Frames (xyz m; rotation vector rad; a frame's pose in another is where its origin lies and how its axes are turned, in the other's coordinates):
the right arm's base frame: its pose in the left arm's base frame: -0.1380 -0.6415 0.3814 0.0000 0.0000 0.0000
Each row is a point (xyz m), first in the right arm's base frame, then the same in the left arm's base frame.
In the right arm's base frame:
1: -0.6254 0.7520 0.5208
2: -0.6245 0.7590 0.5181
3: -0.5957 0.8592 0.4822
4: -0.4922 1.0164 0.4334
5: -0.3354 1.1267 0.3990
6: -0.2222 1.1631 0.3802
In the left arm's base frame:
1: -0.7634 0.1105 0.9022
2: -0.7625 0.1175 0.8995
3: -0.7337 0.2177 0.8636
4: -0.6302 0.3749 0.8148
5: -0.4734 0.4852 0.7804
6: -0.3602 0.5216 0.7616

